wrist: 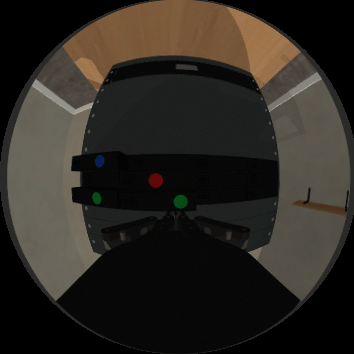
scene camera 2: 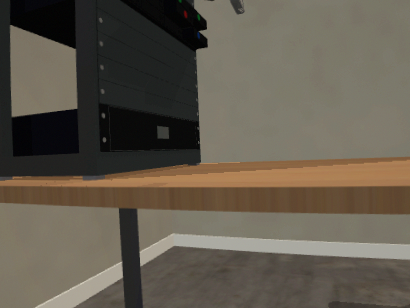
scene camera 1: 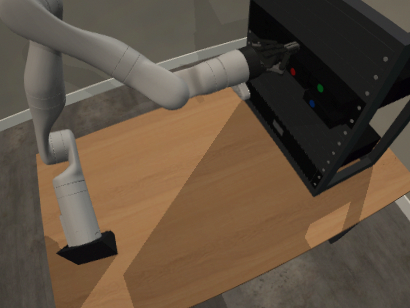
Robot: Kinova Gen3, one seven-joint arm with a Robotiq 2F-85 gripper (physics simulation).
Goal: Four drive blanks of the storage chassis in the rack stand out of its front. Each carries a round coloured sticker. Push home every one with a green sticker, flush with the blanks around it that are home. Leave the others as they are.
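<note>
The first green-stickered blank (wrist: 180, 201) stands out of the chassis front, right of centre in the wrist view. The second green-stickered blank (scene camera 1: 320, 88) (scene camera 2: 198, 17) (wrist: 96, 198) stands out at the left in the wrist view. The red-stickered blank (scene camera 1: 293, 72) (scene camera 2: 185, 14) (wrist: 155, 180) and the blue-stickered blank (scene camera 1: 312, 103) (scene camera 2: 198, 36) (wrist: 99, 161) also stand out. My gripper (scene camera 1: 294, 47) (wrist: 175, 213) is shut and empty. Its tips are close to the first green-stickered blank's edge; contact cannot be told. The gripper hides that blank in scene camera 1.
The rack (scene camera 1: 317, 187) (scene camera 2: 87, 100) stands on the wooden table (scene camera 1: 200, 200) (scene camera 2: 300, 175). A black unit (scene camera 2: 135, 130) (wrist: 150, 71) with a grey label sits low in the rack. A wooden shelf (wrist: 320, 207) is on the wall at the right in the wrist view.
</note>
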